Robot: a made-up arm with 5 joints. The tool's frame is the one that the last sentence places.
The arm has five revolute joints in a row. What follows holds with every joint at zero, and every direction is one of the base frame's.
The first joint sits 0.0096 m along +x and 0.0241 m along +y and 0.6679 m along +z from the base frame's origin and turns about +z.
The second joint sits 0.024 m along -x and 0.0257 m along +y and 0.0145 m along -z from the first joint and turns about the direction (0, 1, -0.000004).
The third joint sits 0.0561 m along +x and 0.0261 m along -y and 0.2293 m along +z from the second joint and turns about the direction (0, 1, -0.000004).
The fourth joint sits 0.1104 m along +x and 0.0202 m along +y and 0.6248 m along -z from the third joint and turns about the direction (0, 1, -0.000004).
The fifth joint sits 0.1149 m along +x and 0.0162 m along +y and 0.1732 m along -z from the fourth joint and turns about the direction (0, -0.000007, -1).
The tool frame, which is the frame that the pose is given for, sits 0.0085 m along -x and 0.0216 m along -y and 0.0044 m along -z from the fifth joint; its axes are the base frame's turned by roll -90, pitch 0 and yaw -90 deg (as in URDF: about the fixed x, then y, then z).
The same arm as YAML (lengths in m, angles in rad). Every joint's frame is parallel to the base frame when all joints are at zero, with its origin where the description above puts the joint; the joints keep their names.
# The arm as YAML. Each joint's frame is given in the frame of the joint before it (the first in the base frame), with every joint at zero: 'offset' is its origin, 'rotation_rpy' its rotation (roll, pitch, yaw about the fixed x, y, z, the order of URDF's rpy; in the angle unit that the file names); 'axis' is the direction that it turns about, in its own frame. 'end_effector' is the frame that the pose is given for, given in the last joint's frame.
length_unit: m
angle_unit: rad
chain:
  - id: joint 1
    offset: [0.0096, 0.0241, 0.6679]
    rotation_rpy: [0.0, 0.0, 0.0]
    axis: "+z"
  - id: joint 2
    offset: [-0.024, 0.0257, -0.0145]
    rotation_rpy: [0.0, 0.0, 0.0]
    axis: "+y"
  - id: joint 3
    offset: [0.0561, -0.0261, 0.2293]
    rotation_rpy: [0.0, 0.0, 0.0]
    axis: "+y"
  - id: joint 4
    offset: [0.1104, 0.0202, -0.6248]
    rotation_rpy: [0.0, 0.0, 0.0]
    axis: "+y"
  - id: joint 5
    offset: [0.1149, 0.0162, -0.1732]
    rotation_rpy: [0.0, 0.0, 0.0]
    axis: "-z"
end_effector:
  offset: [-0.0085, -0.0216, -0.0044]
  rotation_rpy: [-1.5708, 0.0, -1.5708]

